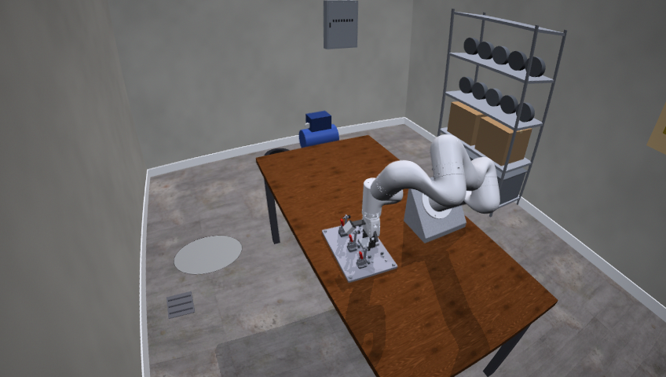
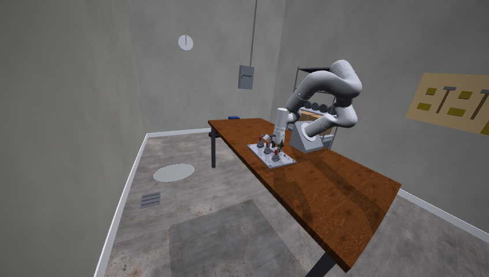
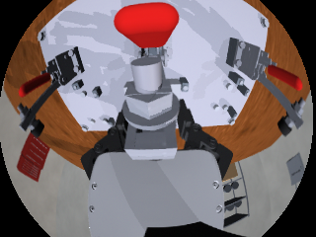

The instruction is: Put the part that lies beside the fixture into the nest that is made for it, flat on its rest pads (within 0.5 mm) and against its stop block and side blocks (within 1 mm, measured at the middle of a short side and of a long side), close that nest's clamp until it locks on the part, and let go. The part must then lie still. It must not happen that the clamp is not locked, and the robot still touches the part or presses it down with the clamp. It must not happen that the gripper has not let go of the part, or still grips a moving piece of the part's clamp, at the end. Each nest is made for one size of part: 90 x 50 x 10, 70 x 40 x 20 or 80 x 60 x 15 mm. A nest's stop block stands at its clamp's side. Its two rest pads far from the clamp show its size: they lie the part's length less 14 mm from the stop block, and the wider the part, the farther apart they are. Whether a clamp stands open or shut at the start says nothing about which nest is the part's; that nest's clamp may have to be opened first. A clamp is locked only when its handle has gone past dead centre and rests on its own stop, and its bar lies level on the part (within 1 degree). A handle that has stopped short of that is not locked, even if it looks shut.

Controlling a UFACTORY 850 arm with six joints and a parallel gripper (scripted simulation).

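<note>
Now: the flat grey part 10 mm below my hand. The rest, counted from my hand: grey fixture plate: 50 mm ahead, 40 mm below, 10 mm to the right.
</note>
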